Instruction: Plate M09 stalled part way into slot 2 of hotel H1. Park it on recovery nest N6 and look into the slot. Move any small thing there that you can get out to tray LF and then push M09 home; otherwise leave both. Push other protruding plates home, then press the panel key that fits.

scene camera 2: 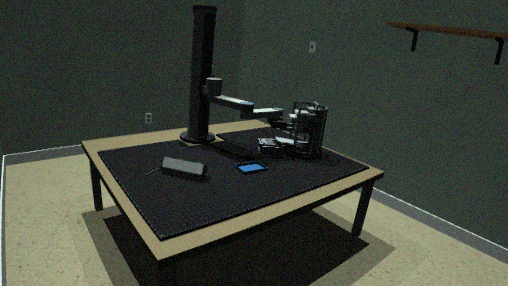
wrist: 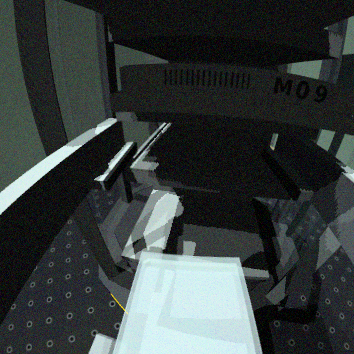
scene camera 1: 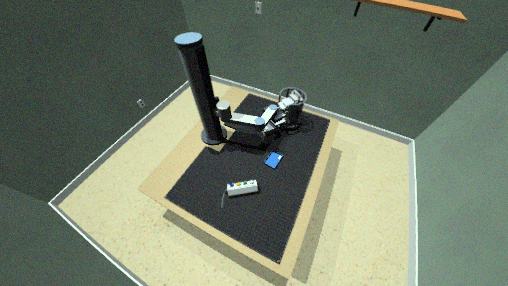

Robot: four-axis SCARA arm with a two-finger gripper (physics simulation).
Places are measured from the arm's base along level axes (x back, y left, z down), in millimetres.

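Pixels of known places: gripper, fingertip midpoint: (scene camera 2: 299,127) (wrist: 200,135) (scene camera 1: 286,109); arm's base, link origin: (scene camera 2: 197,137) (scene camera 1: 214,134).
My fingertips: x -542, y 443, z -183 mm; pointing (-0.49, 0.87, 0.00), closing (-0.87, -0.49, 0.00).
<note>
For each thing: its top centre in the pictures, then the offset to it from my fingertips.
- Plate M09, top centre: (wrist: 227,69) dy +5, dx -20, dz -40 mm
- blue tray, top centre: (scene camera 2: 251,166) (scene camera 1: 273,158) dy -454, dx -80, dz +152 mm
- white key panel, top centre: (scene camera 2: 185,159) (scene camera 1: 242,185) dy -812, dx +24, dz +86 mm
- pale flat plate, top centre: (wrist: 190,336) (scene camera 2: 285,138) dy -75, dx +41, dz +80 mm
- small light-and-dark fixture, top centre: (scene camera 2: 271,140) (scene camera 1: 269,124) dy -148, dx +96, dz +100 mm
Plate M09 (wrist: 210,95) shows its dark front edge with a barcode and its label across the wrist view; its slot number cannot be read. My gripper (scene camera 1: 287,104) (scene camera 2: 290,124) (wrist: 200,135) is at the round cage-like hotel (scene camera 1: 303,111) (scene camera 2: 320,131). Its fingers stand apart, open, with nothing held between them, below and in front of the plate's label. Deep shadow hides the slot's inside. A blue tray (scene camera 1: 272,160) (scene camera 2: 251,168) lies on the mat, with a pale patch at one corner in scene camera 1. The white key panel (scene camera 1: 242,189) (scene camera 2: 183,166) has blue, yellow, green and pale keys.
A pale flat plate (wrist: 200,305) lies low in front of the hotel. A small light-and-dark fixture (scene camera 2: 268,144) stands beside the hotel's base. The arm's column (scene camera 1: 202,90) (scene camera 2: 200,75) rises at the table's back edge. A cable runs from the key panel.
</note>
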